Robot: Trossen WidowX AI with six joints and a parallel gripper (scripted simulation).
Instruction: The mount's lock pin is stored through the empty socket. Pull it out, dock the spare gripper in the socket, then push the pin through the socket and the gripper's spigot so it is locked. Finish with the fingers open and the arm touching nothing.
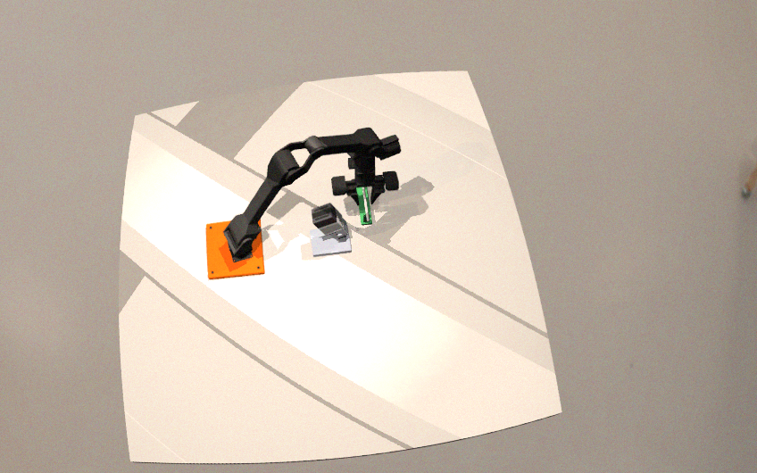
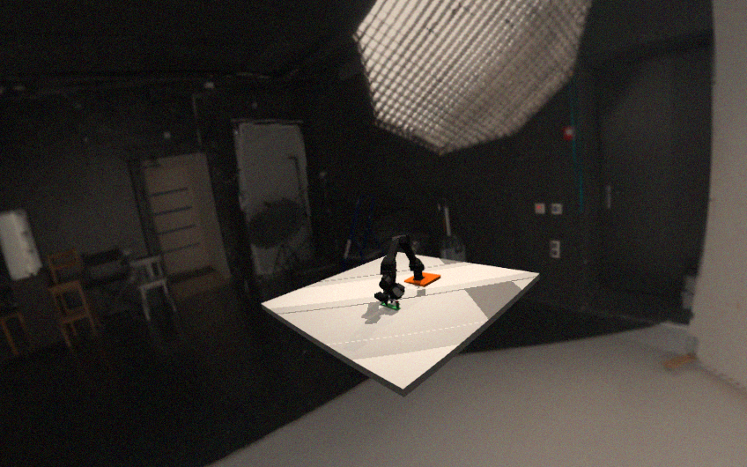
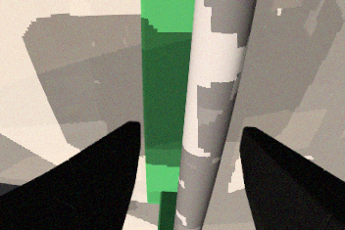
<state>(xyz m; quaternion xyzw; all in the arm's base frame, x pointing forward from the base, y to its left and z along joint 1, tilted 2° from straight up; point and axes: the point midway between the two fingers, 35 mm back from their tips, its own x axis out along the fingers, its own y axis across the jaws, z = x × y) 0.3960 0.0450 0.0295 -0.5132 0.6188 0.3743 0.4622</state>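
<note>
Right now my gripper tip is 10 mm to the right of the green holder and 10 mm below it. Round my gripper tip: grey mount: 120 mm behind, 80 mm to the right, 40 mm above; then spare gripper: 130 mm behind, 80 mm to the right, 110 mm above.
</note>
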